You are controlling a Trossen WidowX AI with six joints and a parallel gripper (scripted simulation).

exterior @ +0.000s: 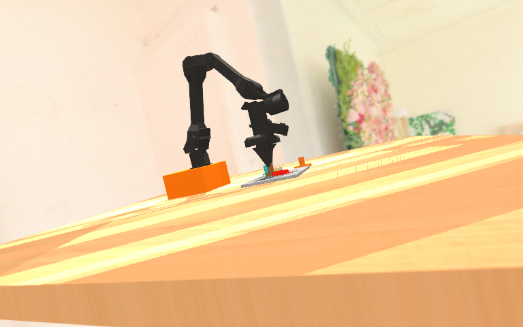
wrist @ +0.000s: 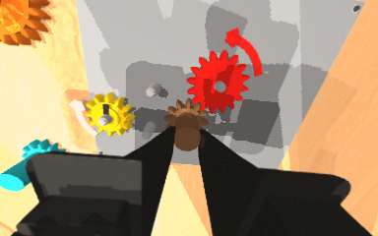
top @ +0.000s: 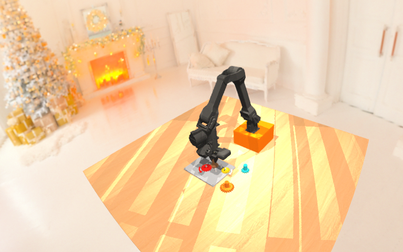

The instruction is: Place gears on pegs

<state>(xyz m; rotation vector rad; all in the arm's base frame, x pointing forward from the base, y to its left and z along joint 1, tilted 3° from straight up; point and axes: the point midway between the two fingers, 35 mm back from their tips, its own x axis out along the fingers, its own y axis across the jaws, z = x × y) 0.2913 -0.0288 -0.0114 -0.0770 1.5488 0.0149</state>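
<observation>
Now: gripper tip 1 cm above the small brown gear. From my gripper tip the other things lie so: curved red arrow (7 cm ahead, 4 cm to the right, 3 cm below); red gear (4 cm ahead, 2 cm to the right, 2 cm below); yellow gear (7 cm to the left, 2 cm below, 1 cm behind).
</observation>
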